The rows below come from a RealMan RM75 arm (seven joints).
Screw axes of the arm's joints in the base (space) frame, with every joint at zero. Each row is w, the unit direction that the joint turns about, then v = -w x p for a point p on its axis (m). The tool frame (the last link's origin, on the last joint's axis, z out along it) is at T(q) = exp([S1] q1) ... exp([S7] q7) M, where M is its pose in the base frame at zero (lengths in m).
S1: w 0 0 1 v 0 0 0
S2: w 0 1 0 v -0.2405 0 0
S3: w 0 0 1 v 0 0 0
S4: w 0 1 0 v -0.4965 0 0
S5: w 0 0 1 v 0 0 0
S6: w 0 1 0 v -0.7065 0 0
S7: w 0 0 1 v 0 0 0
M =
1 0 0 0
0 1 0 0
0 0 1 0.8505
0 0 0 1
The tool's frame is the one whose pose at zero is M.
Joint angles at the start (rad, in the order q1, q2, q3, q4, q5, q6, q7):
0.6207 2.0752 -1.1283 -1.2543 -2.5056 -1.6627 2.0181
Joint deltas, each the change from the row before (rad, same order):
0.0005 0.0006 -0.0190 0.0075 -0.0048 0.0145 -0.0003
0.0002 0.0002 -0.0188 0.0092 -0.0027 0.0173 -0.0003
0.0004 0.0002 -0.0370 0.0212 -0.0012 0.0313 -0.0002
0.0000 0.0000 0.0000 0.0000 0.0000 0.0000 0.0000
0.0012 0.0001 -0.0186 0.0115 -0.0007 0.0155 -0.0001
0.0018 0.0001 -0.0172 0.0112 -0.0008 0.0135 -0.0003
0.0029 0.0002 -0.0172 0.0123 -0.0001 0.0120 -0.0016
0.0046 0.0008 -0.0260 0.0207 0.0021 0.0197 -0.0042
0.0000 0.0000 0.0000 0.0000 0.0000 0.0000 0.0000
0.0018 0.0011 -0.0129 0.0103 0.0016 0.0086 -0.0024
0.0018 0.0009 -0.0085 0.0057 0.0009 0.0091 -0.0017
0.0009 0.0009 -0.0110 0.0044 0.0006 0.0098 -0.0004
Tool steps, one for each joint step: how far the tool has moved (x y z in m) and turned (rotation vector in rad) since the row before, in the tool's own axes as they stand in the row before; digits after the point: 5 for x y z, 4 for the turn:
-0.00069 0.00034 0.00363 0.0026 0.0110 -0.0100
-0.00066 0.00011 0.00380 0.0034 0.0085 -0.0088
-0.00100 0.00107 0.00792 0.0004 0.0155 -0.0157
0.00000 0.00000 0.00000 0.0000 0.0000 0.0000
-0.00069 0.00058 0.00402 -0.0002 0.0081 -0.0084
-0.00071 0.00064 0.00374 -0.0010 0.0081 -0.0084
-0.00093 0.00089 0.00384 -0.0032 0.0082 -0.0101
-0.00153 0.00156 0.00623 -0.0060 0.0104 -0.0160
0.00000 0.00000 0.00000 0.0000 0.0000 0.0000
-0.00071 0.00121 0.00331 -0.0049 0.0049 -0.0078
-0.00111 0.00026 0.00197 0.0008 0.0013 -0.0065
-0.00111 0.00047 0.00212 0.0014 0.0024 -0.0070

